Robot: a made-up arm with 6 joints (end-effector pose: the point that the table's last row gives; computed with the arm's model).
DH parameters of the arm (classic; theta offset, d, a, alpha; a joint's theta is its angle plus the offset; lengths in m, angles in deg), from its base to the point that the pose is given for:
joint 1: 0 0.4 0.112 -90
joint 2: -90 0 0.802 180
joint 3: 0 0 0.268 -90
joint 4: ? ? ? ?
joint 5: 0 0 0 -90
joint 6: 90 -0.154 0 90
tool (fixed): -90 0 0 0
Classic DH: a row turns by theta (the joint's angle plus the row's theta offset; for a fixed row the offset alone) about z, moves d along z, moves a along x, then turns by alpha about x.
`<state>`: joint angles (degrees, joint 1 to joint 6).
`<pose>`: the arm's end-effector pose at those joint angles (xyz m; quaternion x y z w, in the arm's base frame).
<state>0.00 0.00 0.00 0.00 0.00 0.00</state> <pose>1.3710 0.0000 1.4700 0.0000 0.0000 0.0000 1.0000</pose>
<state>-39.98 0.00 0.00 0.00 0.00 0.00</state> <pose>1.0506 -0.8809 1.4700 0.0000 0.0000 -0.3419 0.9398</pose>
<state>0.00 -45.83 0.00 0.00 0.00 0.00</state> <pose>0.2218 0.0000 2.0486 0.0000 -0.3894 0.0000 0.9211</pose>
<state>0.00 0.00 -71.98 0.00 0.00 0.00</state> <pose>0.7563 0.0000 0.0877 0.0000 0.5876 0.0000 0.8091</pose>
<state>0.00 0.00 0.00 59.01 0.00 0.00</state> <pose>1.3710 0.0000 1.4700 -0.4925 0.0000 0.0000 0.8703</pose>
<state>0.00 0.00 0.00 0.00 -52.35 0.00</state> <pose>1.3111 0.0000 1.3481 0.0000 0.4411 0.0000 0.8975</pose>
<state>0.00 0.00 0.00 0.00 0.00 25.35</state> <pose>1.3710 0.0000 1.4700 -0.2194 0.0000 0.0000 0.9756</pose>
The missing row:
joint 4: 0 -1.105 0 90
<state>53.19 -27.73 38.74 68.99 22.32 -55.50</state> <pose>-0.0605 0.0102 2.3690 0.1027 -0.6301 0.4143 0.6487</pose>
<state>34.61 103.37 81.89 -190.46 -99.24 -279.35</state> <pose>1.7032 1.1419 0.2075 0.7304 -0.2594 0.5450 0.3196</pose>
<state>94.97 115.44 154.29 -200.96 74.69 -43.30</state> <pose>-0.1957 1.6366 0.8748 -0.5409 -0.6340 0.5507 0.0472</pose>
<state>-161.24 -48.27 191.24 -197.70 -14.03 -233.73</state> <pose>0.8120 0.2878 -0.3011 -0.6856 0.2114 0.5730 0.3962</pose>
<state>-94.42 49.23 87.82 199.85 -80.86 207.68</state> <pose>-0.0522 -1.3458 1.9495 -0.8038 -0.3695 -0.4229 0.1964</pose>
